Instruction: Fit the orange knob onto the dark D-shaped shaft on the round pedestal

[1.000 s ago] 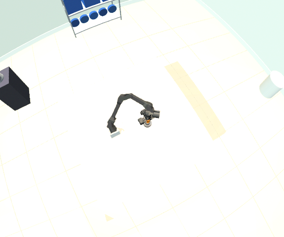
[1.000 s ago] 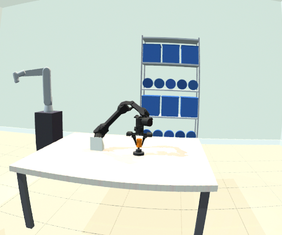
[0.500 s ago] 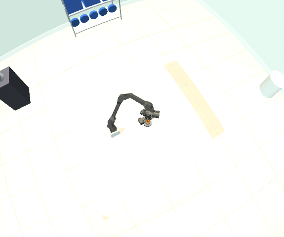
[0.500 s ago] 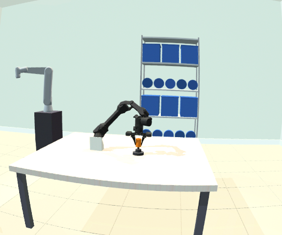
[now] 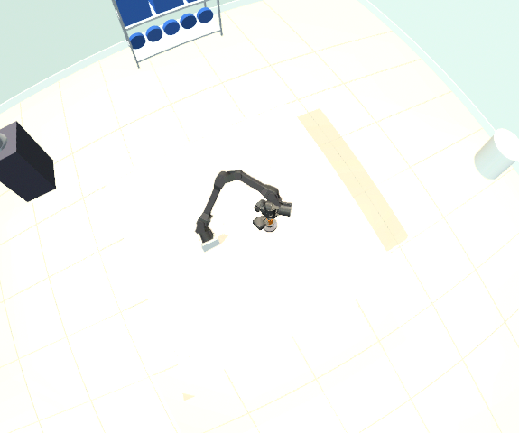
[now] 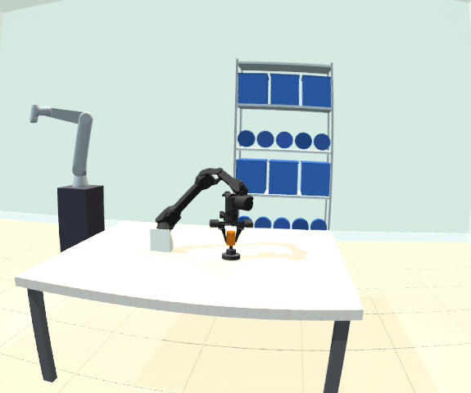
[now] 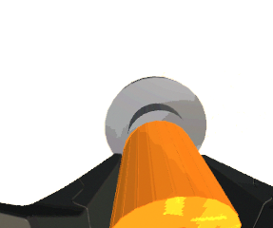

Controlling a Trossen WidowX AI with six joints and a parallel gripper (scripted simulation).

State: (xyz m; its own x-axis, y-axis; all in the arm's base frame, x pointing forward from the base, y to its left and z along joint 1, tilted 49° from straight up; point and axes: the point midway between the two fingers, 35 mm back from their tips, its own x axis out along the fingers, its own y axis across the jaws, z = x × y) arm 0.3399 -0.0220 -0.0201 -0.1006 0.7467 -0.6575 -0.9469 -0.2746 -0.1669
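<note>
Now: the orange knob 2 cm above my gripper tip. From my gripper tip the other things lie so: pedestal: 4 cm below.
</note>
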